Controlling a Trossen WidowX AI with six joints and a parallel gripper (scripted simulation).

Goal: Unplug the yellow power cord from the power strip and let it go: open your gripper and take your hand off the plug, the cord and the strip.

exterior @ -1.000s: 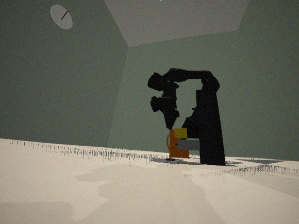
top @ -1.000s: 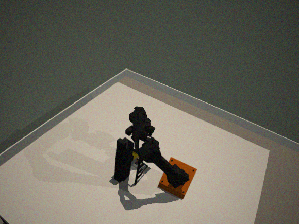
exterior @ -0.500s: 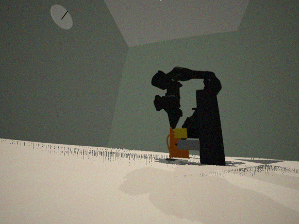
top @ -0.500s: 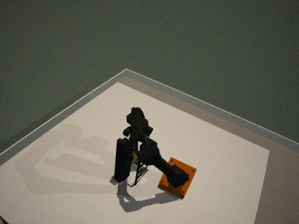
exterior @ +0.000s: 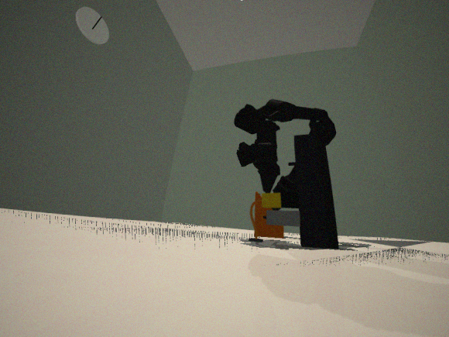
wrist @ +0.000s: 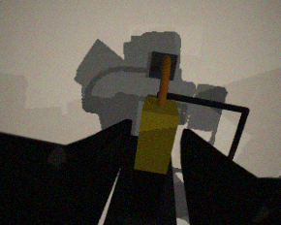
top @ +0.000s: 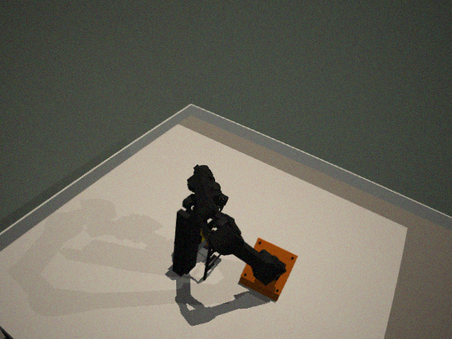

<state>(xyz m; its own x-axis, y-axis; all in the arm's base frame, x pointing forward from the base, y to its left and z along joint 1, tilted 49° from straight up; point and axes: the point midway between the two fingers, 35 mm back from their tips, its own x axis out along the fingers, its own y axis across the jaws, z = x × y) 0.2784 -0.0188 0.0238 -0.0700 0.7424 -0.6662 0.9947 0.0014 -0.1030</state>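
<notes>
Now: the yellow plug 30 mm to the left of my gripper tip and 10 mm below it. Round my gripper tip: black post (140 mm to the left, 30 mm above, 10 mm ahead).
</notes>
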